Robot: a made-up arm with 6 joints. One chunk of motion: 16 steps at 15 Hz.
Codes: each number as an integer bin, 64 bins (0 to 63) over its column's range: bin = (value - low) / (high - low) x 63, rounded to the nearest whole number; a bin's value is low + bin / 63 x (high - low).
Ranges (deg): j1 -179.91..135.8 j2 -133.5..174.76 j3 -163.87..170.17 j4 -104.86..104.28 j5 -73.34..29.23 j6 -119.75..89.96
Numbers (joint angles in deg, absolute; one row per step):
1: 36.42 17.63 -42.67 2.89 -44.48 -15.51
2: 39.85 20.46 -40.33 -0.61 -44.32 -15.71
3: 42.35 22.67 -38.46 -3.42 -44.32 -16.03
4: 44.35 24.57 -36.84 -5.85 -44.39 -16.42
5: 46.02 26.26 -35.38 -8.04 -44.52 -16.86
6: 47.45 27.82 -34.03 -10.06 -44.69 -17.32
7: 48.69 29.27 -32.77 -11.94 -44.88 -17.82
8: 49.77 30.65 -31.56 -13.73 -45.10 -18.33
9: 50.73 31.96 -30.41 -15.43 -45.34 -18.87
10: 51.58 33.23 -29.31 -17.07 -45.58 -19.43
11: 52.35 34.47 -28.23 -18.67 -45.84 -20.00
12: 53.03 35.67 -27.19 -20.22 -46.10 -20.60
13: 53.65 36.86 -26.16 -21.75 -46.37 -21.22
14: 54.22 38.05 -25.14 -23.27 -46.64 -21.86
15: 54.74 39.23 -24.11 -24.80 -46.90 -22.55
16: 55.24 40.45 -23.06 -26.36 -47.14 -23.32
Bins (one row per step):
1: 43 31 23 32 18 31
2: 44 31 23 31 18 31
3: 44 32 24 31 18 31
4: 45 32 24 30 18 31
5: 45 33 24 29 18 31
6: 45 33 24 29 18 31
7: 46 33 25 28 17 31
8: 46 34 25 27 17 30
9: 46 34 25 27 17 30
10: 46 34 25 26 17 30
11: 46 34 26 26 17 30
12: 46 35 26 25 17 30
13: 47 35 26 25 17 30
14: 47 35 26 25 16 29
15: 47 35 26 24 16 29
16: 47 36 27 24 16 29

